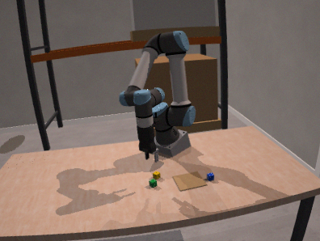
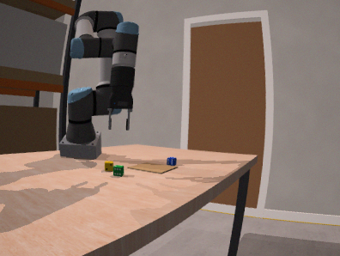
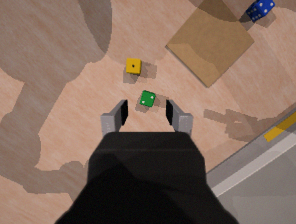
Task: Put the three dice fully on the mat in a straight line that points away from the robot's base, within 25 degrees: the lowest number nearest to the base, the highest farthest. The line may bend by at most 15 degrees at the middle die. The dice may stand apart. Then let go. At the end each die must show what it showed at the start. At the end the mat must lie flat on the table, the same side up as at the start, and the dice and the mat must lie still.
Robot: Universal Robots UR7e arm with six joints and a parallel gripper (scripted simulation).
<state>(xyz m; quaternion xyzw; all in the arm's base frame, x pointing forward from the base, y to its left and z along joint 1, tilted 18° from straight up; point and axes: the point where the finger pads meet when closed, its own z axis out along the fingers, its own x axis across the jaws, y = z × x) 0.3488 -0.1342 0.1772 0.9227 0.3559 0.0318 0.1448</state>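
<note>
My hand is 15 cm above the green die, 1 cm to the left of it and 1 cm short of it. The rest, counted from my hand: tan mat (18 cm to the left, 16 cm below, 3 cm ahead); blue die (28 cm to the left, 15 cm below, 6 cm ahead); yellow die (15 cm below, 6 cm behind, 3 cm to the left).
</note>
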